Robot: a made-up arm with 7 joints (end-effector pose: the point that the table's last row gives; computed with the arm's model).
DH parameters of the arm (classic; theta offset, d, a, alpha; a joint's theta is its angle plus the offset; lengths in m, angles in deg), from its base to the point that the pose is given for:
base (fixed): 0 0 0 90
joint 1: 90 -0.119 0 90
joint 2: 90 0 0 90
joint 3: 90 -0.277 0 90
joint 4: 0 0 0 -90
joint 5: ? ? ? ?
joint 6: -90 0 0 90
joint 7: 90 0 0 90
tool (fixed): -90 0 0 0
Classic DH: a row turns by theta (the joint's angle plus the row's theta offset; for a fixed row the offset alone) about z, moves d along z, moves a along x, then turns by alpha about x.
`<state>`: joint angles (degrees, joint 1 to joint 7).
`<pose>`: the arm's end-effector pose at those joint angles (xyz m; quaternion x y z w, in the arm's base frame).
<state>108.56 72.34 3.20 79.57 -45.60 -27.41 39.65</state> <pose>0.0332 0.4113 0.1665 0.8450 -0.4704 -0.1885 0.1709</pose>
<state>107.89 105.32 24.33 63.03 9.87 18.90 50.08</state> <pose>-0.1747 0.4372 0.0716 0.5089 -0.8236 0.1653 0.1882</pose>
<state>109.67 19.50 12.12 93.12 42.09 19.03 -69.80</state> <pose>0.1795 0.2384 0.2197 -0.2167 -0.7945 0.5651 0.0503</pose>
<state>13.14 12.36 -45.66 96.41 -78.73 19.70 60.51</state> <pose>0.1644 0.0706 -0.2461 0.2018 -0.2583 -0.8069 0.4914</pose>
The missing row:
joint 5: 0 -0.15 0 -90
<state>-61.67 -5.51 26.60 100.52 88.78 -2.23 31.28</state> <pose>-0.1617 0.1608 -0.2370 -0.2062 -0.5641 0.5725 0.5581</pose>
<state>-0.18 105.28 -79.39 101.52 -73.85 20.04 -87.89</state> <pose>0.0268 0.3954 -0.0743 -0.2677 0.6354 0.7172 0.1007</pose>
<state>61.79 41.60 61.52 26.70 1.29 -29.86 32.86</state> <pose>0.2514 0.4362 -0.0984 0.1950 -0.8919 0.2566 0.3174</pose>
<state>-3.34 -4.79 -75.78 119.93 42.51 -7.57 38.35</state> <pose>0.0208 -0.0235 -0.1925 -0.8698 -0.4231 -0.2017 0.1541</pose>
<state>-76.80 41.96 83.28 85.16 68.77 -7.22 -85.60</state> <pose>-0.1091 0.4230 -0.0435 0.7055 -0.3248 0.6022 0.1846</pose>
